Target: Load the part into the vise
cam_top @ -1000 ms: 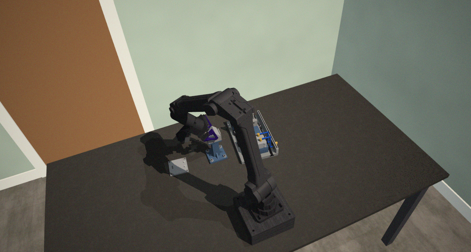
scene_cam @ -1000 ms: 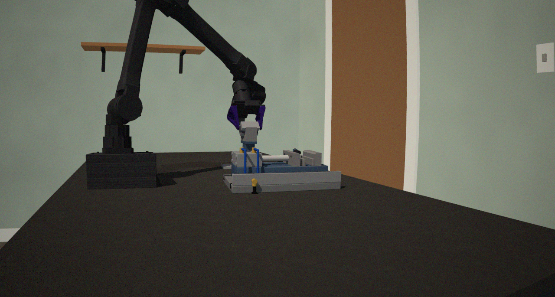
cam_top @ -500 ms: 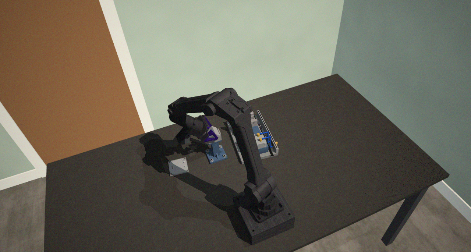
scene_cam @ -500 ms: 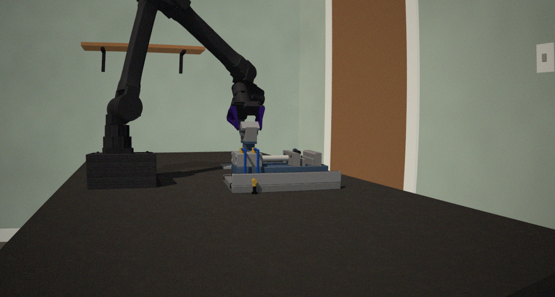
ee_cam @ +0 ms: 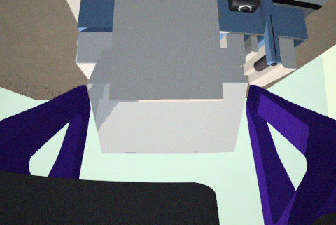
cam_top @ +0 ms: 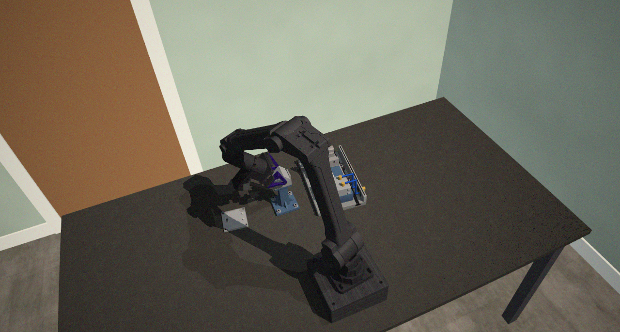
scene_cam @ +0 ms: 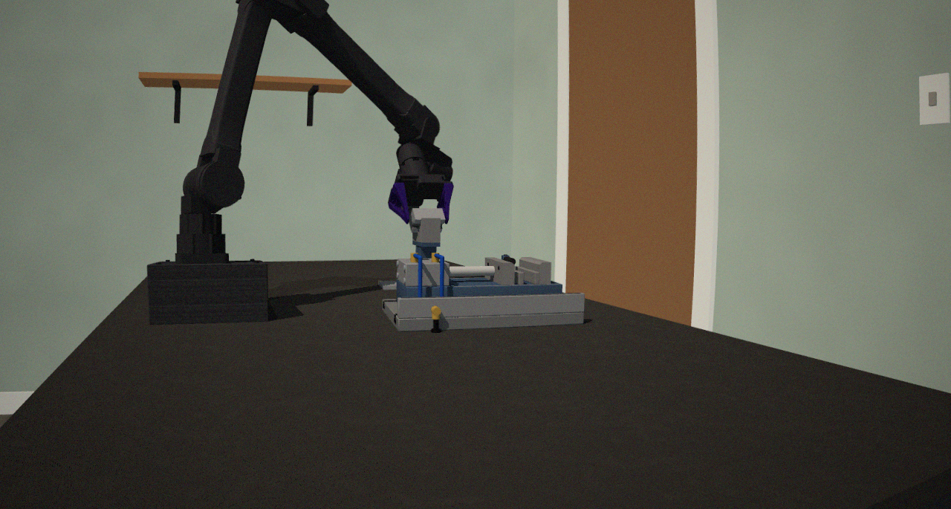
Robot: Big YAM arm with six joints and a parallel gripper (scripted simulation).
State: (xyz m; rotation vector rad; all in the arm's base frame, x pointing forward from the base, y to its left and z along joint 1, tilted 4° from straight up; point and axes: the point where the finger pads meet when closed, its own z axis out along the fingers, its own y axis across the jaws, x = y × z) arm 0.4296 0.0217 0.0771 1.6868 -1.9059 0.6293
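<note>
My gripper is now 1 cm above the part. Also, from my hand: grey infeed plate 20 cm to the left, 16 cm below, 2 cm ahead.
</note>
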